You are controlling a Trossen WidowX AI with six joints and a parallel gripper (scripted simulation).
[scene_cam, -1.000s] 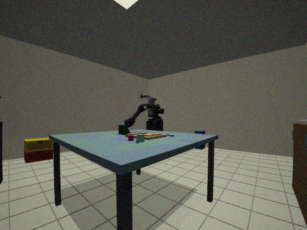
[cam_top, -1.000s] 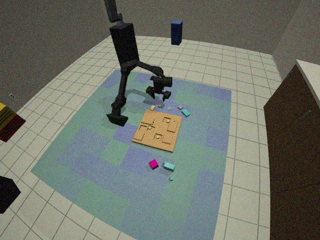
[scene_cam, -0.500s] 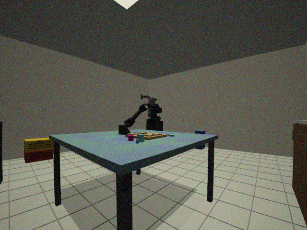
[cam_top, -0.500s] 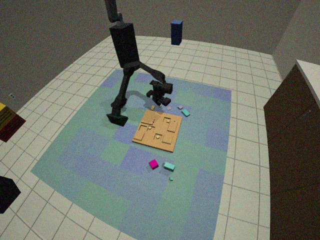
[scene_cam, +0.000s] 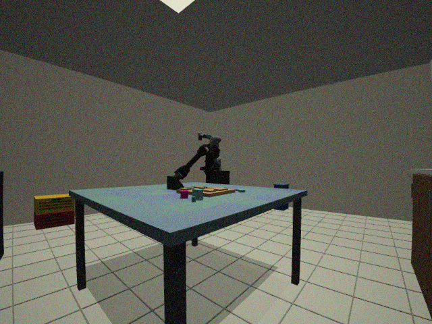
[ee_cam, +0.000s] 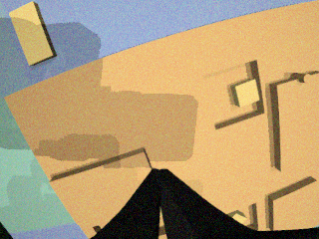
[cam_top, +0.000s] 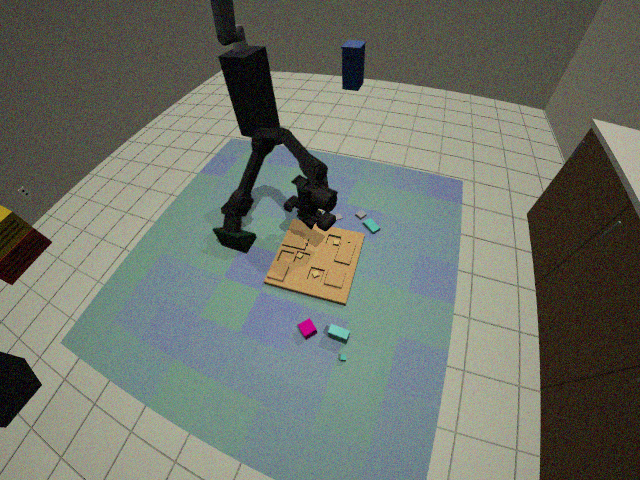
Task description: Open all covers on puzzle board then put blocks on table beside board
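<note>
My gripper tip is now 50 mm short of the tan puzzle board, 80 mm to the left of it and 60 mm above it. From my gripper tip the other things lie so: cyan block: 250 mm ahead, 280 mm to the right, 50 mm below; then oblong orange block: 90 mm behind, 100 mm to the left, 80 mm below; then magenta block: 160 mm ahead, 310 mm to the right, 60 mm below.
</note>
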